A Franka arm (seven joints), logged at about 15 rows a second.
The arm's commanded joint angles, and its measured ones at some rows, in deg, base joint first. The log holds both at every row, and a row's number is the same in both.
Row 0, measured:
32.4, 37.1, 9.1, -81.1, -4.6, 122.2, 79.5
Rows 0 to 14, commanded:
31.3, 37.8, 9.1, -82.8, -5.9, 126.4, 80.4
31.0, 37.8, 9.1, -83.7, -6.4, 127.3, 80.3
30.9, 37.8, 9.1, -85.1, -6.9, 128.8, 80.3
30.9, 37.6, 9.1, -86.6, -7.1, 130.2, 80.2
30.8, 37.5, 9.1, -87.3, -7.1, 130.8, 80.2
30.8, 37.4, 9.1, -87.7, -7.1, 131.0, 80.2
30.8, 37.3, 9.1, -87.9, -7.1, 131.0, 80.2
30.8, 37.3, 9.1, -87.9, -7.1, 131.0, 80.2
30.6, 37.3, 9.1, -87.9, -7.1, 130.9, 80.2
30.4, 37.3, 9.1, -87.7, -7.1, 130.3, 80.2
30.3, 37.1, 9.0, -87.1, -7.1, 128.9, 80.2
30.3, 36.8, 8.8, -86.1, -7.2, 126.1, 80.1
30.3, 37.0, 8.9, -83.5, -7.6, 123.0, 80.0
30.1, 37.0, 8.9, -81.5, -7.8, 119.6, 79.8
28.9, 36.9, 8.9, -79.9, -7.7, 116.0, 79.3
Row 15, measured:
30.7, 37.7, 8.3, -83.0, -6.6, 122.0, 79.5
